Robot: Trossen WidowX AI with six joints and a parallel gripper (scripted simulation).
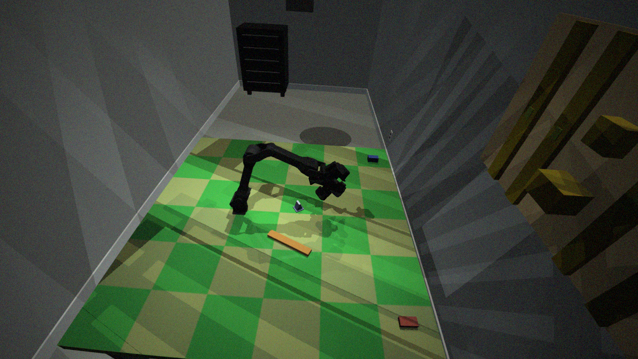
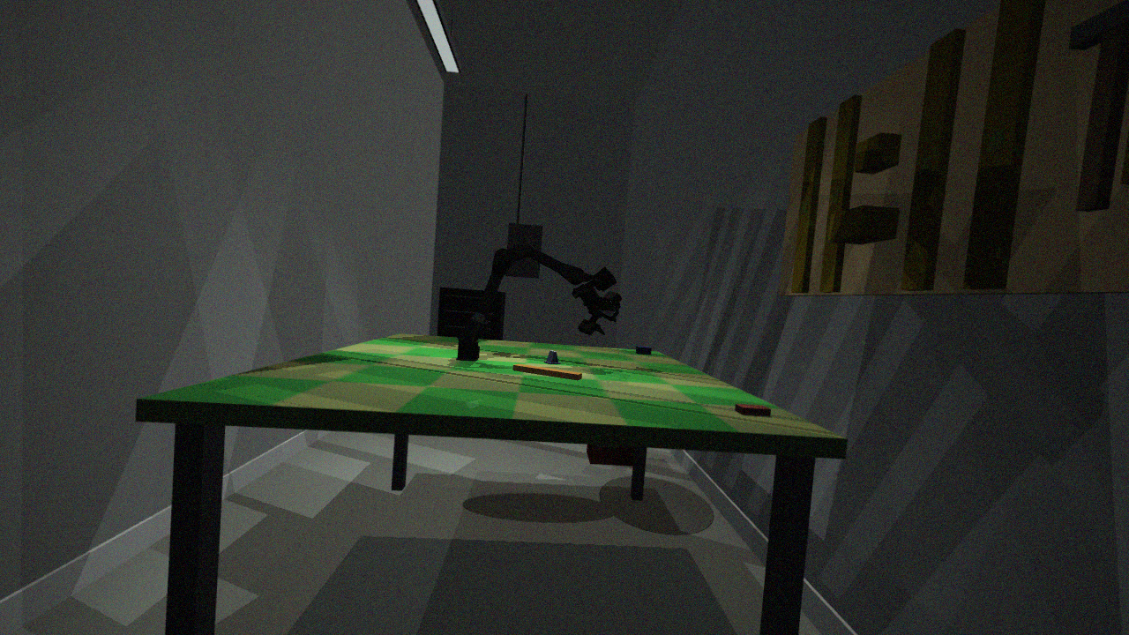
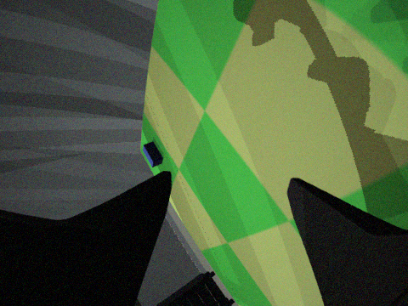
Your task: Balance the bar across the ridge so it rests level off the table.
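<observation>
The orange bar is 260 mm to the right of my gripper tip, 230 mm behind it and 130 mm below it. The rest, counted from my gripper tip: flat red block (580 mm to the right, 250 mm ahead, 130 mm below); then small blue block (420 mm to the left, 250 mm ahead, 120 mm below).
</observation>
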